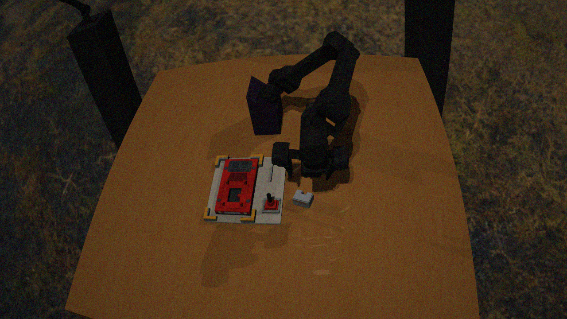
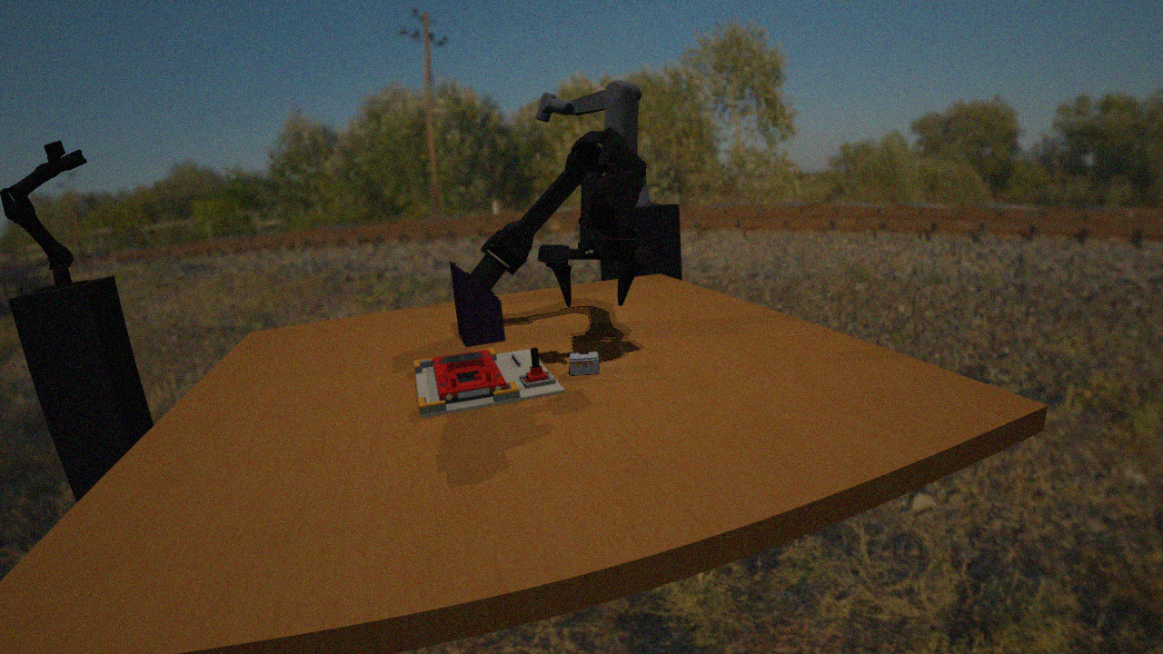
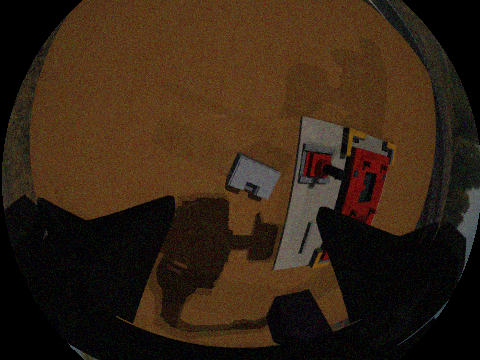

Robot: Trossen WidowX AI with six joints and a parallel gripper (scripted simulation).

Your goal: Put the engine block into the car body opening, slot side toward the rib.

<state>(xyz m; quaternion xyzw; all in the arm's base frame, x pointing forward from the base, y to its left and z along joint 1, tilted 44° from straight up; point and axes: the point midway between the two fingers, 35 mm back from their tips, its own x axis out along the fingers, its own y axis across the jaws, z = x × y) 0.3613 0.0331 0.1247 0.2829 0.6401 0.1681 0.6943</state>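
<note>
Now: the engine block 1 cm behind my gripper tip, 2 cm to the right of it and 10 cm below it.
</note>
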